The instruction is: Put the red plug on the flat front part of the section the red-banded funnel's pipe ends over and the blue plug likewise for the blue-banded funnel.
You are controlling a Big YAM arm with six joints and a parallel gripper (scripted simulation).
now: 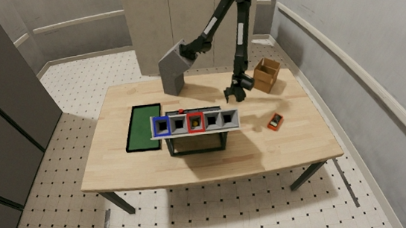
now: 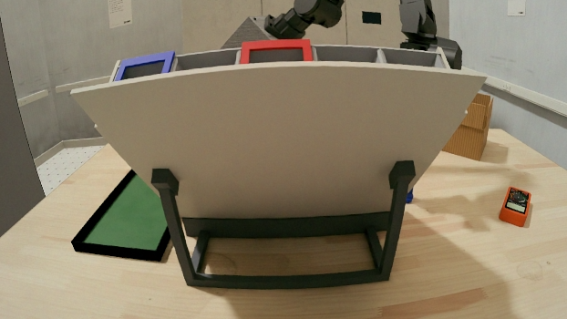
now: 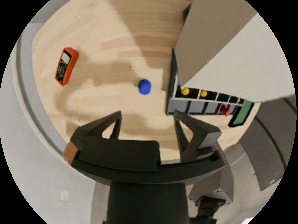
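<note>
Right now the blue plug is 10 mm to the left of my hand and 120 mm below it. Round my hand: red plug: 60 mm behind, 330 mm to the right, 120 mm below; pale cover: 130 mm ahead, 260 mm to the right, 60 mm above; orange device: 100 mm ahead, 280 mm to the left, 130 mm below.
</note>
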